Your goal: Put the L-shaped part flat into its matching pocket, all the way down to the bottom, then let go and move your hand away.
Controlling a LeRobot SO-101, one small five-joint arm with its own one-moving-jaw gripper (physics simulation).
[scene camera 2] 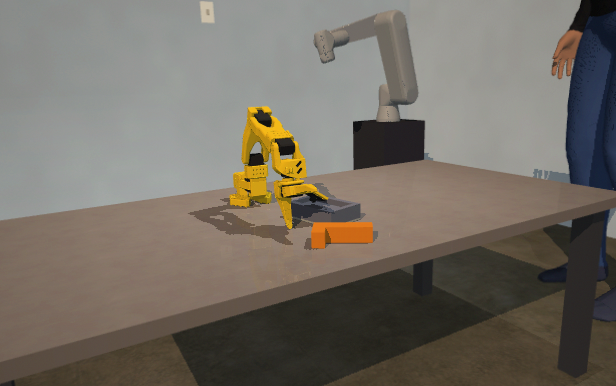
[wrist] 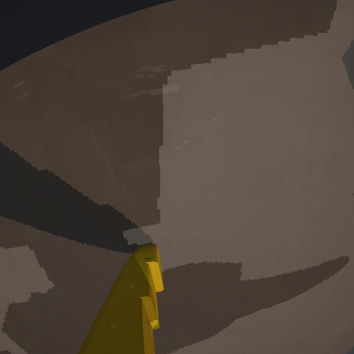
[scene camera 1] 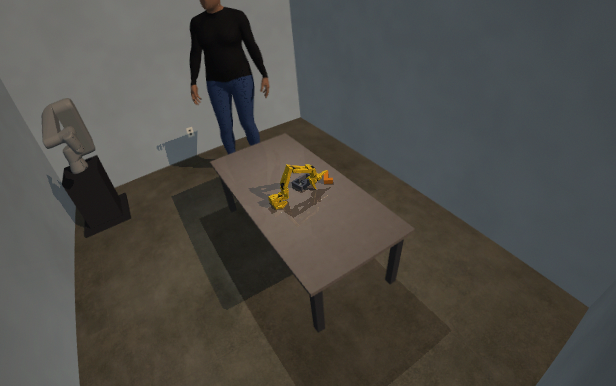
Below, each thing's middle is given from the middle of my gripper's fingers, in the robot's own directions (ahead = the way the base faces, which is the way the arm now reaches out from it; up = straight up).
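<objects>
The orange L-shaped part point(scene camera 2: 322, 232) sits 40 mm to the left of my hand, 70 mm ahead of it and 80 mm below it. Grey pocket block point(scene camera 2: 332, 210), likewise from my hand: 70 mm behind, 90 mm to the left, 70 mm below.
</objects>
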